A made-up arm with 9 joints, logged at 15 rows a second.
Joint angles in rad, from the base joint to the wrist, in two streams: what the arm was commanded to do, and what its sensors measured. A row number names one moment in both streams.
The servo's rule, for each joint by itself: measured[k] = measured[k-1] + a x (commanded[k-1-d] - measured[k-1]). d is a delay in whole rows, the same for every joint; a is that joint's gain. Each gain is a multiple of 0.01, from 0.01 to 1. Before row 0 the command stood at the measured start. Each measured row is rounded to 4 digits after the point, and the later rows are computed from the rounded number. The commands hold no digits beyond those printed.
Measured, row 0:
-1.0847, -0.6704, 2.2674, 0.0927, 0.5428, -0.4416, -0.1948, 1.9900, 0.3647
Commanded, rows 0 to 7:
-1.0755, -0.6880, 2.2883, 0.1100, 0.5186, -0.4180, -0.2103, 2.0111, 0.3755
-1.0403, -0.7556, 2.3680, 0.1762, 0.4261, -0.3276, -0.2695, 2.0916, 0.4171
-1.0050, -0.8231, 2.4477, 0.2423, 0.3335, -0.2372, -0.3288, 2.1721, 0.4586
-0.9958, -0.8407, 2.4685, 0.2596, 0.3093, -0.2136, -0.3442, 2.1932, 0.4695
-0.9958, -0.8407, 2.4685, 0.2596, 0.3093, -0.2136, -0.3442, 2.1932, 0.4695
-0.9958, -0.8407, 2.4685, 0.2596, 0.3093, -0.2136, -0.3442, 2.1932, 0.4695
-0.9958, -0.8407, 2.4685, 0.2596, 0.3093, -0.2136, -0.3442, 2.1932, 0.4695
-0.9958, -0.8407, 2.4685, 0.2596, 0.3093, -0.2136, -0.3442, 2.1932, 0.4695
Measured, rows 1 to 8:
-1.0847, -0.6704, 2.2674, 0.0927, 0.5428, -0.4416, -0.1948, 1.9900, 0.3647
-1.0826, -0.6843, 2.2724, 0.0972, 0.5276, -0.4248, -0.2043, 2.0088, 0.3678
-1.0729, -0.7406, 2.2953, 0.1177, 0.4637, -0.3558, -0.2441, 2.0825, 0.3821
-1.0573, -0.8058, 2.3319, 0.1501, 0.3817, -0.2716, -0.2958, 2.1622, 0.4043
-1.0432, -0.8334, 2.3647, 0.1786, 0.3361, -0.2304, -0.3253, 2.1898, 0.4232
-1.0323, -0.8392, 2.3896, 0.1997, 0.3192, -0.2185, -0.3368, 2.1928, 0.4366
-1.0239, -0.8404, 2.4085, 0.2153, 0.3130, -0.2150, -0.3413, 2.1932, 0.4461
-1.0174, -0.8406, 2.4229, 0.2268, 0.3107, -0.2140, -0.3431, 2.1932, 0.4529
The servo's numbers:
d 1
a 0.23 0.79 0.24 0.26 0.63 0.71 0.61 0.89 0.29

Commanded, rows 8 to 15:
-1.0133, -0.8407, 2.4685, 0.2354, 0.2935, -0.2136, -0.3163, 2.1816, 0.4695
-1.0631, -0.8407, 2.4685, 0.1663, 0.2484, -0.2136, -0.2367, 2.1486, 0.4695
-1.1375, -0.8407, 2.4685, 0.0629, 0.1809, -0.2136, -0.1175, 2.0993, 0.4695
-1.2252, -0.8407, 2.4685, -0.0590, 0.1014, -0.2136, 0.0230, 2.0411, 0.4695
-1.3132, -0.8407, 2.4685, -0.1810, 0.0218, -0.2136, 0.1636, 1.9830, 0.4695
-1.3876, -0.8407, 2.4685, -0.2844, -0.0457, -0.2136, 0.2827, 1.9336, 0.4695
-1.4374, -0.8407, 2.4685, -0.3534, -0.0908, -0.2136, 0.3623, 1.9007, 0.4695
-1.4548, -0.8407, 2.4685, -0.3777, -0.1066, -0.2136, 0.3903, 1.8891, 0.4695
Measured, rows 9 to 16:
-1.0124, -0.8407, 2.4338, 0.2353, 0.3098, -0.2137, -0.3438, 2.1932, 0.4577
-1.0126, -0.8407, 2.4421, 0.2353, 0.2995, -0.2136, -0.3270, 2.1829, 0.4611
-1.0242, -0.8407, 2.4484, 0.2174, 0.2673, -0.2136, -0.2719, 2.1524, 0.4635
-1.0503, -0.8407, 2.4532, 0.1772, 0.2129, -0.2136, -0.1777, 2.1051, 0.4652
-1.0905, -0.8407, 2.4569, 0.1158, 0.1427, -0.2136, -0.0553, 2.0481, 0.4664
-1.1417, -0.8407, 2.4597, 0.0386, 0.0665, -0.2136, 0.0782, 1.9902, 0.4673
-1.1983, -0.8407, 2.4618, -0.0454, -0.0042, -0.2136, 0.2029, 1.9398, 0.4679
-1.2533, -0.8407, 2.4634, -0.1255, -0.0588, -0.2136, 0.3001, 1.9050, 0.4684

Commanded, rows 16 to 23:
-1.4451, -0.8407, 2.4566, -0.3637, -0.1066, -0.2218, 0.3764, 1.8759, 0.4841
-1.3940, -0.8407, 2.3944, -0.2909, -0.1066, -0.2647, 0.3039, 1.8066, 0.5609
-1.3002, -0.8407, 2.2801, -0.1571, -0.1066, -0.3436, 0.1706, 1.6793, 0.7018
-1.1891, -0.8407, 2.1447, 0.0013, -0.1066, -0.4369, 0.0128, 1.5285, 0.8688
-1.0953, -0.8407, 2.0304, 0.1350, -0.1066, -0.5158, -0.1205, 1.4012, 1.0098
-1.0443, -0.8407, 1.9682, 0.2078, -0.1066, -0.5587, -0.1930, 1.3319, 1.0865
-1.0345, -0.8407, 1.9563, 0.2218, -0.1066, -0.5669, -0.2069, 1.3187, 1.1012
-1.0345, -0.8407, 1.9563, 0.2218, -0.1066, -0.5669, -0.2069, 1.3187, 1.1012
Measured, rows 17 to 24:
-1.2996, -0.8407, 2.4646, -0.1911, -0.0889, -0.2136, 0.3551, 1.8908, 0.4687
-1.3331, -0.8407, 2.4627, -0.2360, -0.1001, -0.2194, 0.3681, 1.8775, 0.4732
-1.3471, -0.8407, 2.4463, -0.2503, -0.1042, -0.2516, 0.3289, 1.8144, 0.4986
-1.3363, -0.8407, 2.4064, -0.2261, -0.1057, -0.3169, 0.2323, 1.6942, 0.5575
-1.3024, -0.8407, 2.3436, -0.1670, -0.1063, -0.4021, 0.0984, 1.5467, 0.6478
-1.2548, -0.8407, 2.2684, -0.0885, -0.1065, -0.4828, -0.0351, 1.4172, 0.7528
-1.2064, -0.8407, 2.1964, -0.0115, -0.1066, -0.5367, -0.1314, 1.3413, 0.8496
-1.1669, -0.8407, 2.1388, 0.0492, -0.1066, -0.5581, -0.1775, 1.3212, 0.9226

